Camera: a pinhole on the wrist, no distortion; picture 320 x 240 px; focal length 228.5 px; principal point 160.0 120.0 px. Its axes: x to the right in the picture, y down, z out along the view. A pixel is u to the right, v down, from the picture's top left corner.
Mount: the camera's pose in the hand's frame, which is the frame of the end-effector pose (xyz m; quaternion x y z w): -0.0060 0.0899 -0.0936 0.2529 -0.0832 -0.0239 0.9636
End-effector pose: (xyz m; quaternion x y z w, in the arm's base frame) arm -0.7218 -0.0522 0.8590 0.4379 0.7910 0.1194 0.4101
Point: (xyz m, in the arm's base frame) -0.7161 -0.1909 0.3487
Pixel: 271 52
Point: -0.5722 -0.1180 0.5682
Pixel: 238 133
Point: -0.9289 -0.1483 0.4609
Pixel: outside the picture
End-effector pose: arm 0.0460 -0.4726 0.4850 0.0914 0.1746 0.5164 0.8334
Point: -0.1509 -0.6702 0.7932
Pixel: outside the picture
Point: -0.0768 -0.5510 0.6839
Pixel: outside the picture
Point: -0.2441 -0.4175 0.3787
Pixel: behind the camera
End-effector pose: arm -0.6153 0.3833 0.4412 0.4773 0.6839 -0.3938 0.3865
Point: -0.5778 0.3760 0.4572
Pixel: 160 116
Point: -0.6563 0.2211 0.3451
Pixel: 236 122
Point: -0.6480 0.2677 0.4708
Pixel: 149 78
